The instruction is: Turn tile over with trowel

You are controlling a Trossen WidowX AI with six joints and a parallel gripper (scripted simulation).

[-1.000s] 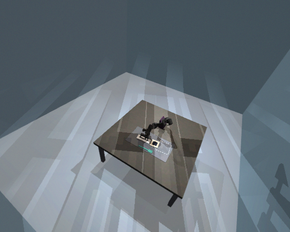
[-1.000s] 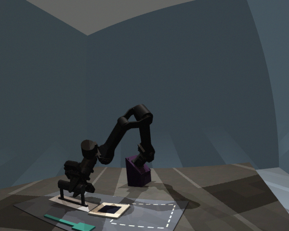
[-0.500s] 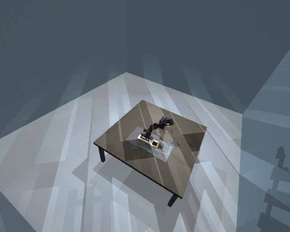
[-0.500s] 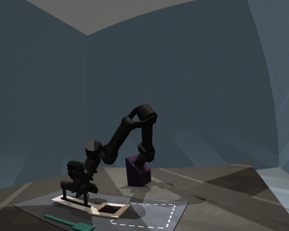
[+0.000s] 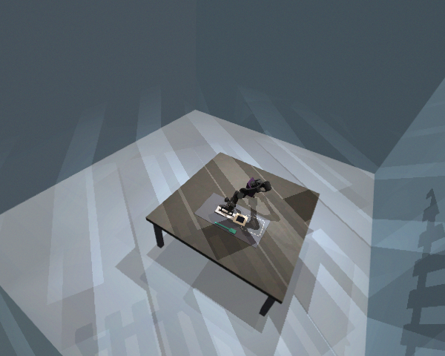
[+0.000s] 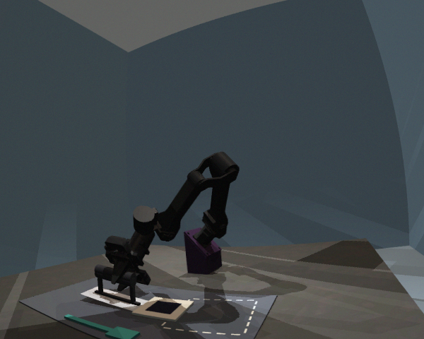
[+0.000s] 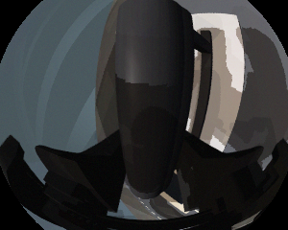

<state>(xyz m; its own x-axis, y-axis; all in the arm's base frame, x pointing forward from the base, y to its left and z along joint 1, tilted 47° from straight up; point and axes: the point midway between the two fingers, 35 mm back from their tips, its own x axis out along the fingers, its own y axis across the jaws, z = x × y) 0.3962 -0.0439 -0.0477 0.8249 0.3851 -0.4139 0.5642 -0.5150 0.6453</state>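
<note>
Now: the grey mat 8 cm below my gripper tip, 4 cm to the left of it and 2 cm behind it. The rest, counted from my gripper tip: trowel (3 cm behind, 1 cm below); then tile (12 cm to the left, 5 cm below, 3 cm behind); then teal-green flat tool (12 cm ahead, 6 cm to the left, 5 cm below).
</note>
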